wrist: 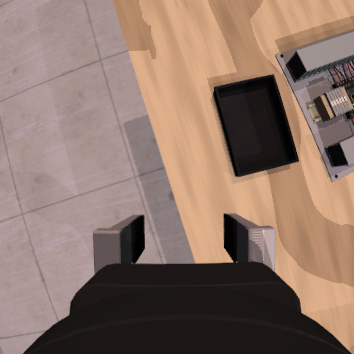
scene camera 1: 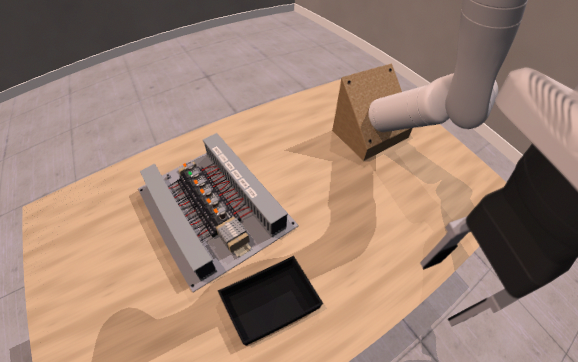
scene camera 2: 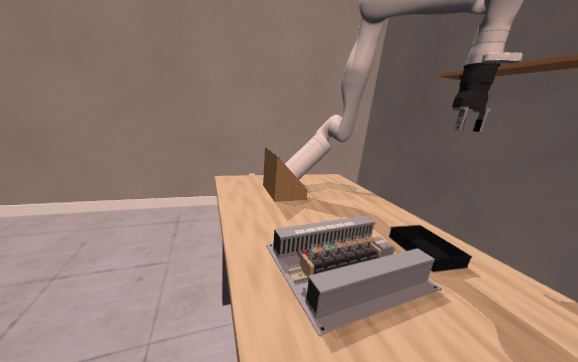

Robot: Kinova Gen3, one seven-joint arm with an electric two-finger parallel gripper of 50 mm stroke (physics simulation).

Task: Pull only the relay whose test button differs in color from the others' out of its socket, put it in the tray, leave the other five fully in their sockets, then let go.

Scene:
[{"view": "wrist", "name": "gripper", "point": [183, 231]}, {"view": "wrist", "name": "black tray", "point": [256, 136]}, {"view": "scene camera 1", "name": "gripper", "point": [444, 289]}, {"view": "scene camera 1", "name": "panel plate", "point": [223, 260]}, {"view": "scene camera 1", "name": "black tray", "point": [262, 305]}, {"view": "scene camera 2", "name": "gripper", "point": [467, 130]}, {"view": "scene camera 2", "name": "panel plate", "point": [355, 313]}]

